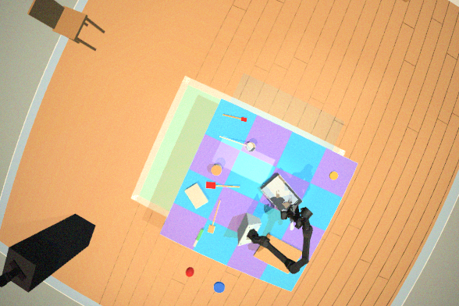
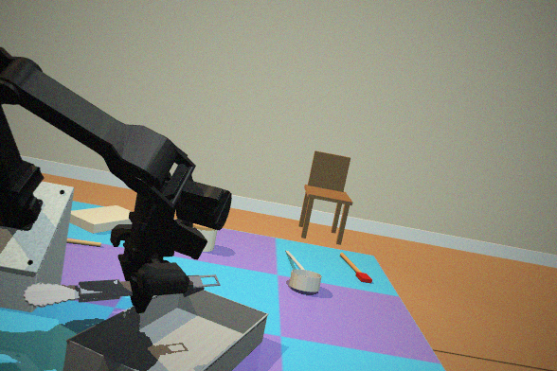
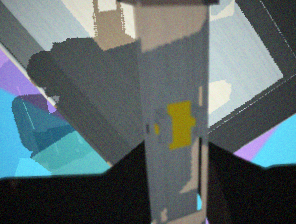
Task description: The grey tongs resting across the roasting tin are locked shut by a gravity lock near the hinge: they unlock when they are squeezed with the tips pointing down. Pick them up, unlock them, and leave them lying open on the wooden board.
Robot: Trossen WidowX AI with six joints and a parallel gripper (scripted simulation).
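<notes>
Now: the yellow lock piece 20 mm ahead of my gripper tip, 10 mm to the left of it and 40 mm above it. Also, from my gripper tip: lidded canister (30 mm ahead, 640 mm to the left, 70 mm below); wooden board (440 mm behind, 150 mm to the right, 100 mm below); roasting tin (60 mm ahead, 70 mm to the left, 80 mm below).
</notes>
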